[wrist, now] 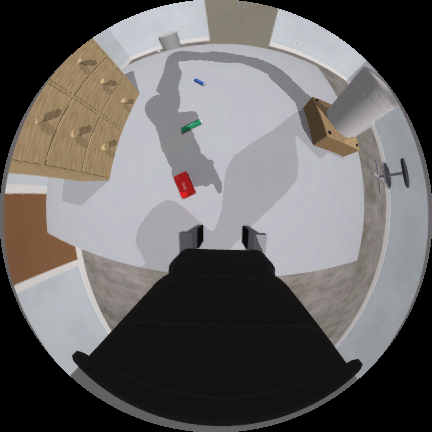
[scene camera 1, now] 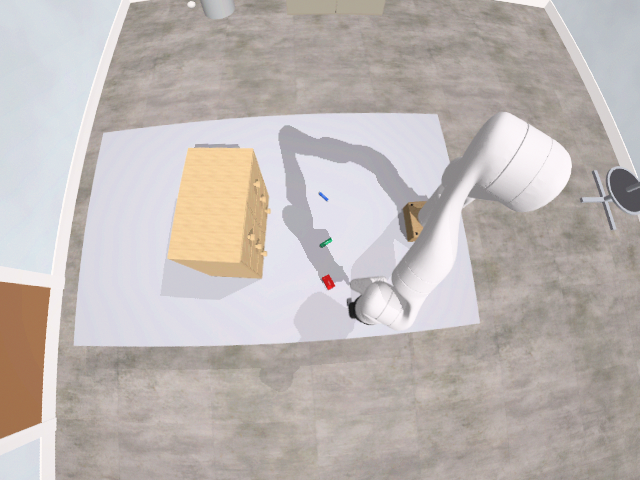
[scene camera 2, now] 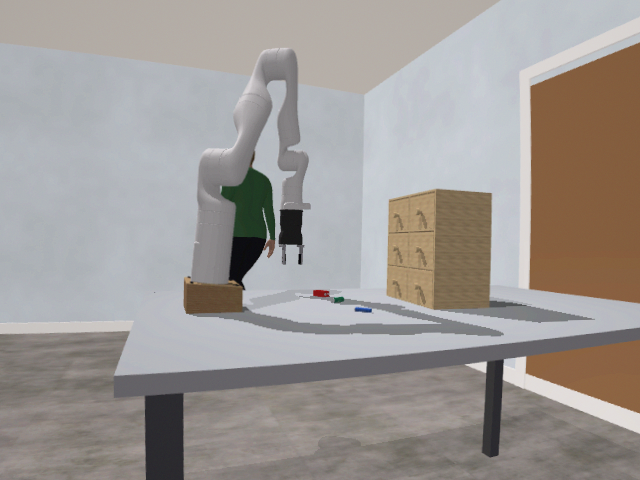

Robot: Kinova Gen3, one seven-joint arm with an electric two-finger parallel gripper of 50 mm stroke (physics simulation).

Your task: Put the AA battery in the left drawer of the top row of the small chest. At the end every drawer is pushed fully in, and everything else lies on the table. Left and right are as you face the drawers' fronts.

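Places are measured from the arm's base along level axes (x ahead, y right, z down), in metres.
Where they show: gripper, between the fingertips: [wrist: 222,233] [scene camera 2: 292,264]; arm's base, origin of its link: [wrist: 339,121] [scene camera 2: 209,281].
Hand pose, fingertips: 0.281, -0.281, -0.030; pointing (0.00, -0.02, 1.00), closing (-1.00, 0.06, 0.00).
Each offset is from my fingertips to the top centre of the thing, as dx, dy, dz. "*": to the spot under its first point. Level surfaces: height alone.
The small chest {+0.389, +0.242, -0.225} [scene camera 1: 214,204] [scene camera 2: 461,248] stands with its drawers shut. Its top-left drawer {* +0.300, +0.199, -0.183} [scene camera 2: 403,209] [wrist: 37,137] is in the column farther from scene camera 2. A green cylinder {+0.083, +0.211, +0.083} [scene camera 1: 325,242] [scene camera 2: 338,299] [wrist: 191,126] and a thinner blue cylinder {+0.088, +0.382, +0.087} [scene camera 1: 323,196] [scene camera 2: 362,310] [wrist: 199,82] lie apart on the table; I cannot tell from markings which is the AA battery. My gripper [scene camera 2: 292,256] [wrist: 222,233] is open and empty, pointing down high above the table, off to the side of both cylinders. In scene camera 1 its fingers are mostly hidden.
A red block-like object {+0.081, +0.073, +0.080} [scene camera 1: 328,282] [scene camera 2: 321,293] [wrist: 184,185] lies on the table {dz +0.097} [scene camera 1: 129,320], nearer my gripper than the cylinders. Handles stick out from the chest's front. The arm's wooden base block [scene camera 1: 412,222] [scene camera 2: 212,300] [wrist: 327,131] faces the chest across the table. A person [scene camera 2: 253,206] stands behind.
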